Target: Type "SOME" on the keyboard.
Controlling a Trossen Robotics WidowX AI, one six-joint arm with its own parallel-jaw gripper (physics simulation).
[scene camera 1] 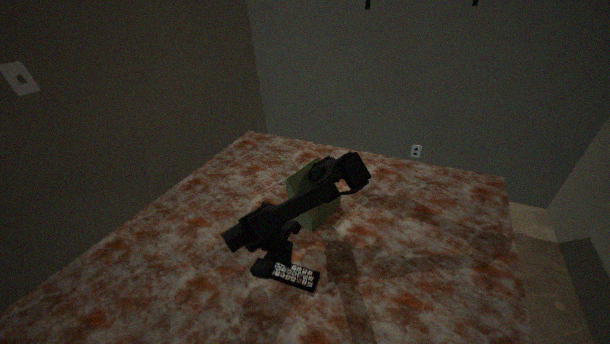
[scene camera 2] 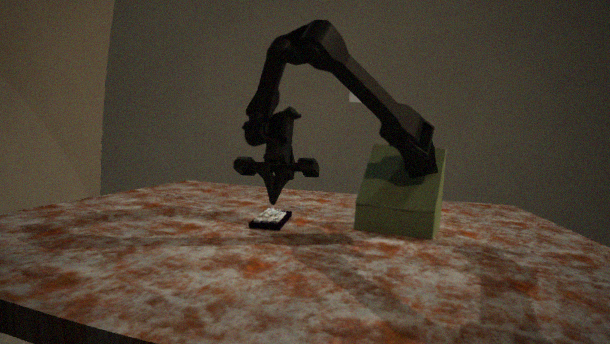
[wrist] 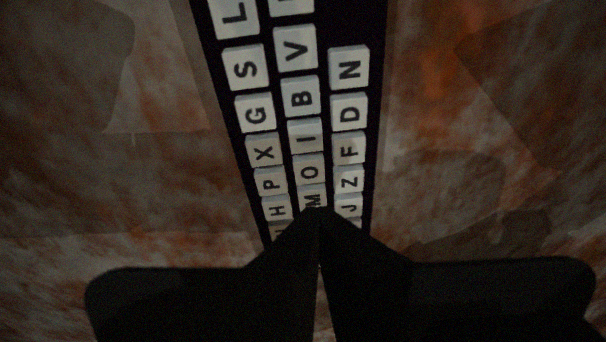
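Where they show: gripper, fingertip midpoint: (scene camera 1: pixel 289 266) (scene camera 2: pixel 272 204) (wrist: pixel 316 217); arm's base, link origin: (scene camera 1: pixel 316 174) (scene camera 2: pixel 421 164).
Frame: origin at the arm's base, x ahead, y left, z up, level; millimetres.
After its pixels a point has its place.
The black keyboard (scene camera 1: pixel 316 285) {y 134, x 323, z -138 mm} (scene camera 2: pixel 265 227) {y 133, x 308, z -143 mm} (wrist: pixel 352 25) {y -13, x 302, z -136 mm} with white letter keys lies flat on the table. In the wrist view the S key (wrist: pixel 245 68) {y -3, x 339, z -131 mm} is at upper left, the O key (wrist: pixel 309 172) {y 45, x 318, z -131 mm} is in the middle row, and the M key (wrist: pixel 312 197) {y 60, x 316, z -131 mm} is just below O. The E key does not show in the wrist view. My gripper (scene camera 2: pixel 273 202) {y 48, x 317, z -108 mm} (wrist: pixel 316 217) {y 48, x 317, z -108 mm} is shut and empty and points down. Its tips are a little above the keys in scene view 2 and overlap the lower part of M in the wrist view. In scene view 1 the arm hides the keyboard's left end.
A green block (scene camera 1: pixel 312 218) {y 39, x 132, z -84 mm} (scene camera 2: pixel 395 217) {y 63, x 51, z -112 mm} stands at the arm's base, to the right of the keyboard in scene view 2. The mottled red and white table (scene camera 1: pixel 410 300) {y 385, x 249, z -149 mm} (scene camera 2: pixel 200 290) {y 510, x 285, z -149 mm} carries both. Walls stand beyond the table's far edges.
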